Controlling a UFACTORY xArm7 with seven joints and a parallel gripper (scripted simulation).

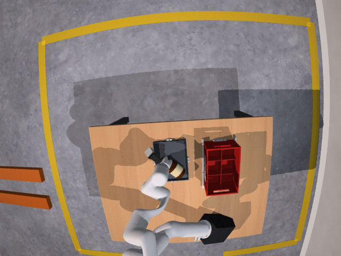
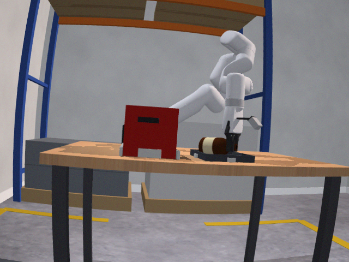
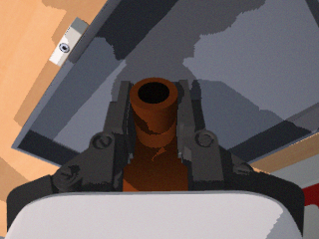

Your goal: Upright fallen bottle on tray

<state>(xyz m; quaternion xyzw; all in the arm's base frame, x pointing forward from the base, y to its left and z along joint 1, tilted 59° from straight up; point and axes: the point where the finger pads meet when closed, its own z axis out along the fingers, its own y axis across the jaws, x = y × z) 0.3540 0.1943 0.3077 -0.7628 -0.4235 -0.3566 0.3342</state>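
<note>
My gripper is now 50 mm to the left of the brown bottle, 20 mm past it and 10 mm above it. Also, from my hand: dark grey tray (40 mm to the right, 40 mm below); red crate (320 mm to the right, 70 mm ahead, 30 mm above).
</note>
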